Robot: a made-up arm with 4 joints. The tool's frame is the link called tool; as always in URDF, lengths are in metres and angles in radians. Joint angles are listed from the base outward.
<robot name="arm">
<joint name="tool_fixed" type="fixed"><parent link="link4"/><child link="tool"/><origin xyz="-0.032 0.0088 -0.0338" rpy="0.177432 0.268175 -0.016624"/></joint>
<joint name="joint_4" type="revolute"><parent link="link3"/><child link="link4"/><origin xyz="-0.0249 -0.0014 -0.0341"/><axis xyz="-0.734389 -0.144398 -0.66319"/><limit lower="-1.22" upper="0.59"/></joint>
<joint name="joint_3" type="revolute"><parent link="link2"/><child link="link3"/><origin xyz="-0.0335 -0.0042 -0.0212"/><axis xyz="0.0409 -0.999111 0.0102"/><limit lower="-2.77" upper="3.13"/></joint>
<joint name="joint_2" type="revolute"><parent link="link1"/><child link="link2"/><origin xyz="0.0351 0.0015 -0.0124"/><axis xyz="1 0 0"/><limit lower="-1.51" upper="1.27"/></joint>
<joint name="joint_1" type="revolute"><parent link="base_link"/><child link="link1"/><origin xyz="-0.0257 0.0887 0.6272"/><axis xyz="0 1 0"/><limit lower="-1.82" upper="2.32"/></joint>
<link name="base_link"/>
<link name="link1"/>
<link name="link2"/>
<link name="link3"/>
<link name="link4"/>
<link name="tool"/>
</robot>
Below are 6 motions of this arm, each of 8 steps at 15 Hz.
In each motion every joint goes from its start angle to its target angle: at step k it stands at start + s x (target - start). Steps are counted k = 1, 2, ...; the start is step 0. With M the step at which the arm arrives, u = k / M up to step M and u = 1 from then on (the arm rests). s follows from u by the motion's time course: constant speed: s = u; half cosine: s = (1 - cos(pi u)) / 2; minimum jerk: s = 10 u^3 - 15 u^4 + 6 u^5.
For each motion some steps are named. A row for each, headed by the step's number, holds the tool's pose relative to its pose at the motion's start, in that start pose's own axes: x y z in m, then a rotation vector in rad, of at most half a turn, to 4 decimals.
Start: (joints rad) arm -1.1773 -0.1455 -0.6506 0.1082
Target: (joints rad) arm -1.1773 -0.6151 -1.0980 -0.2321
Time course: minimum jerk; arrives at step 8
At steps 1, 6, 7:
1: -0.0006 -0.0003 0.0003 -0.0028 0.0075 -0.0025
6: -0.0300 -0.0014 0.0242 -0.0301 0.4011 -0.2259
7: -0.0322 0.0003 0.0268 -0.0195 0.4354 -0.2562

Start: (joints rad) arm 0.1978 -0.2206 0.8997 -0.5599
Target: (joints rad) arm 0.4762 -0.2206 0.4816 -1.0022
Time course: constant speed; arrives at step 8
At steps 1, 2, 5, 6, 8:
1: -0.0073 0.0053 0.0030 0.0714 0.0849 0.0113
2: -0.0143 0.0106 0.0068 0.1459 0.1673 0.0214
5: -0.0322 0.0261 0.0223 0.3873 0.3979 0.0424
6: -0.0370 0.0310 0.0287 0.4733 0.4689 0.0460
8: -0.0448 0.0400 0.0429 0.6529 0.6013 0.0470

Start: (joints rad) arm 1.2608 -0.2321 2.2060 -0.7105
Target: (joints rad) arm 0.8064 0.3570 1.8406 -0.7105
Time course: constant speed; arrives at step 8
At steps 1, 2, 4, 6, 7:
1: 0.0015 -0.0006 -0.0028 -0.0378 -0.0286 -0.0560
2: 0.0035 -0.0011 -0.0058 -0.0702 -0.0624 -0.1119
4: 0.0094 -0.0019 -0.0124 -0.1183 -0.1446 -0.2214
6: 0.0178 -0.0024 -0.0190 -0.1429 -0.2444 -0.3246
7: 0.0230 -0.0027 -0.0222 -0.1461 -0.3001 -0.3727

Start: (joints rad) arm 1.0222 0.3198 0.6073 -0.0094
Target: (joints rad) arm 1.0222 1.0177 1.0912 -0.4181
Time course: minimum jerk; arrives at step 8
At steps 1, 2, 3, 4, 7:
1: 0.0006 0.0012 -0.0004 0.0144 -0.0064 0.0032
2: 0.0037 0.0078 -0.0025 0.0914 -0.0427 0.0198
3: 0.0103 0.0210 -0.0050 0.2362 -0.1209 0.0497
4: 0.0200 0.0378 -0.0053 0.4117 -0.2365 0.0822
7: 0.0436 0.0692 0.0048 0.7260 -0.5297 0.1210

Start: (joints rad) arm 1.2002 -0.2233 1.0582 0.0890
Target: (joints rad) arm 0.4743 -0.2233 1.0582 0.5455
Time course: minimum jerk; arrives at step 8
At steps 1, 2, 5, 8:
1: 0.0013 -0.0001 -0.0007 -0.0047 -0.0138 -0.0056
2: 0.0086 -0.0009 -0.0044 -0.0288 -0.0893 -0.0367
5: 0.0647 -0.0068 -0.0149 -0.1388 -0.6260 -0.2906
8: 0.0896 -0.0096 -0.0107 -0.1501 -0.8612 -0.4184

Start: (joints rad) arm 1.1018 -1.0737 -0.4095 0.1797
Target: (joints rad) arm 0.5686 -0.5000 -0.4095 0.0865
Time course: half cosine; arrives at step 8
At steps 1, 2, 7, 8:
1: 0.0006 0.0029 -0.0002 0.0313 -0.0039 0.0020
2: 0.0026 0.0112 -0.0002 0.1199 -0.0175 0.0090
7: 0.0248 0.0653 0.0191 0.7456 -0.2396 0.1243
8: 0.0259 0.0672 0.0207 0.7721 -0.2550 0.1324

